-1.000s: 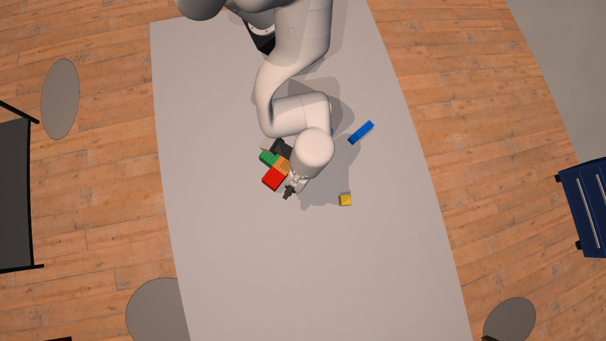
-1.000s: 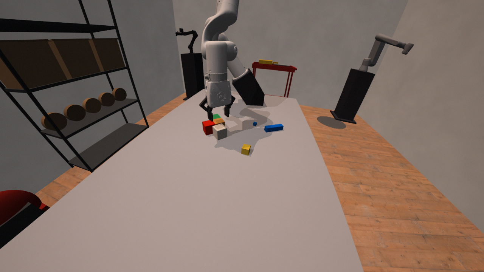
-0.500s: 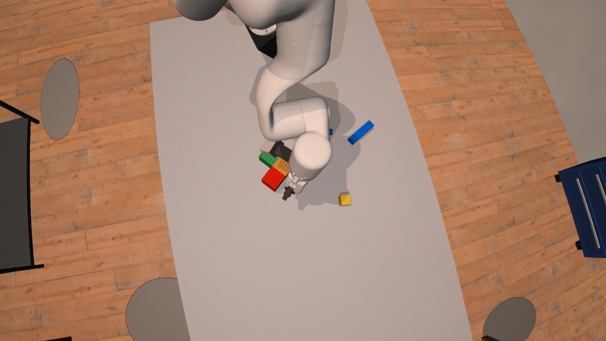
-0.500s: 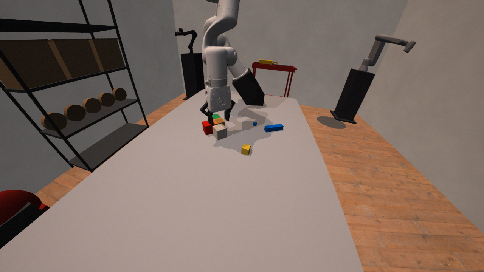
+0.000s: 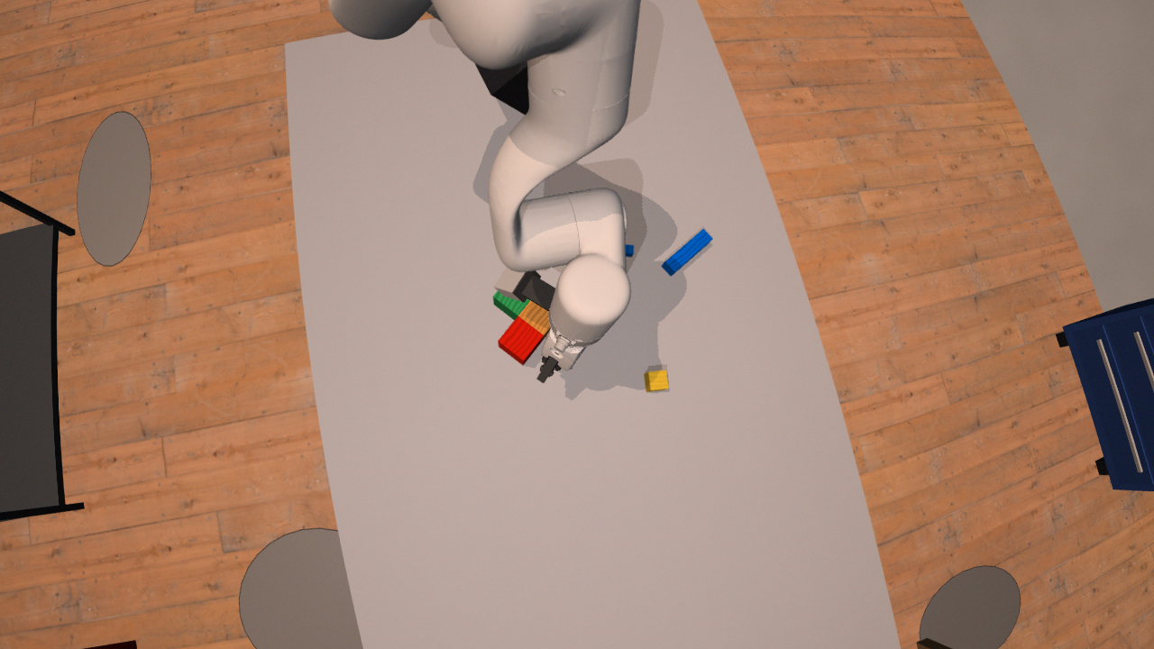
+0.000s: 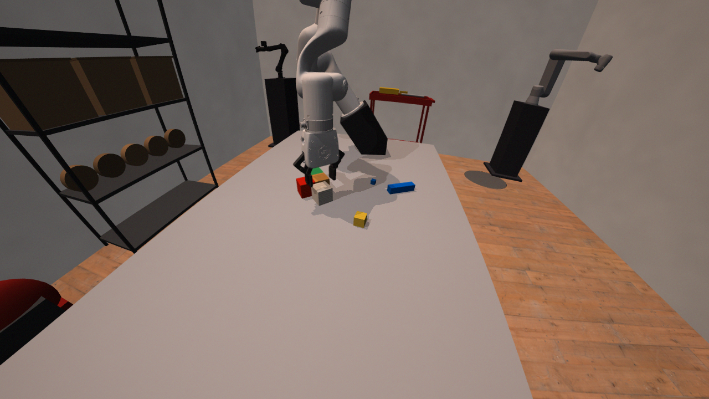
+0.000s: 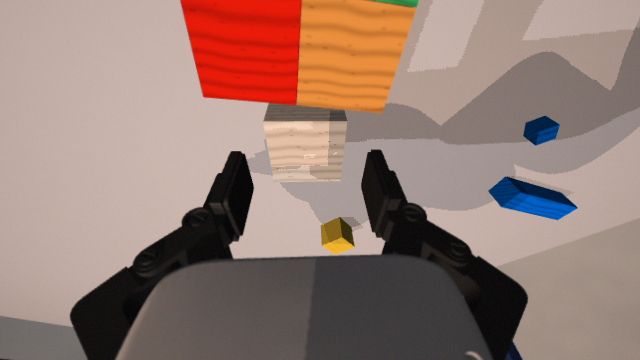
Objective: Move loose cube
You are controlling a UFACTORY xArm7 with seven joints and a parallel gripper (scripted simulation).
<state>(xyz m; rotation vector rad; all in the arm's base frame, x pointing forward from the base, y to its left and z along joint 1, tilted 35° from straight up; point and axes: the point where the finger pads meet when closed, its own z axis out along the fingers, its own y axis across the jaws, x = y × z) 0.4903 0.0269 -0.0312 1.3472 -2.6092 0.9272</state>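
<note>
Right now my hand is 6 cm above the white cube. Also, from my hand: red cube 7 cm to the right, 6 cm below, 2 cm behind; orange cube 6 cm below, 5 cm behind, 3 cm to the right; green cube 9 cm behind, 7 cm to the right, 6 cm below.
</note>
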